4 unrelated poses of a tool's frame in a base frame.
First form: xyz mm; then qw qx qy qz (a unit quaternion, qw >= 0).
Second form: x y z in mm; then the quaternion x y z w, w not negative. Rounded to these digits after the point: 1 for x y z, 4 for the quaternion.
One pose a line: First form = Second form
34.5, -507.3, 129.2, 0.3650, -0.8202, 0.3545, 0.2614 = 34.5, -507.3, 129.2, -0.8202, 0.3545, 0.2614, 0.3650
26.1, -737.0, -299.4, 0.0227, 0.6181, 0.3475, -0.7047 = 26.1, -737.0, -299.4, 0.6181, 0.3475, -0.7047, 0.0227
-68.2, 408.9, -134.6, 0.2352, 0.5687, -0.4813, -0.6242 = -68.2, 408.9, -134.6, 0.5687, -0.4813, -0.6242, 0.2352
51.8, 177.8, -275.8, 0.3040, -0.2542, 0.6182, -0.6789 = 51.8, 177.8, -275.8, -0.2542, 0.6182, -0.6789, 0.3040
